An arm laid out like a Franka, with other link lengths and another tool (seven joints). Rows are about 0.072 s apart.
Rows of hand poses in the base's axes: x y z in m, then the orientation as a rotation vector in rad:
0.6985 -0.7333 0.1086 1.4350 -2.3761 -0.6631
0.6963 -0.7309 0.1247 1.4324 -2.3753 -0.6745
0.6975 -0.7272 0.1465 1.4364 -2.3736 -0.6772
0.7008 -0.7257 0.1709 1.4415 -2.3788 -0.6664
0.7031 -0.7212 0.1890 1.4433 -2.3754 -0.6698
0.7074 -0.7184 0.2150 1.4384 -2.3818 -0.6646
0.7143 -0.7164 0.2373 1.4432 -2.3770 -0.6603
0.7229 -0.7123 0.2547 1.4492 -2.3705 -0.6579
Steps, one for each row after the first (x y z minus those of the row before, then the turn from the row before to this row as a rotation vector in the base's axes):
-0.0022 0.0024 0.0161 0.0067 0.0039 -0.0025
0.0012 0.0037 0.0218 0.0028 -0.0005 0.0023
0.0033 0.0015 0.0244 -0.0045 -0.0083 0.0012
0.0023 0.0045 0.0181 0.0021 0.0021 0.0021
0.0043 0.0028 0.0260 -0.0037 -0.0029 -0.0048
0.0069 0.0020 0.0223 -0.0024 0.0002 0.0054
0.0086 0.0041 0.0174 -0.0011 0.0010 0.0065

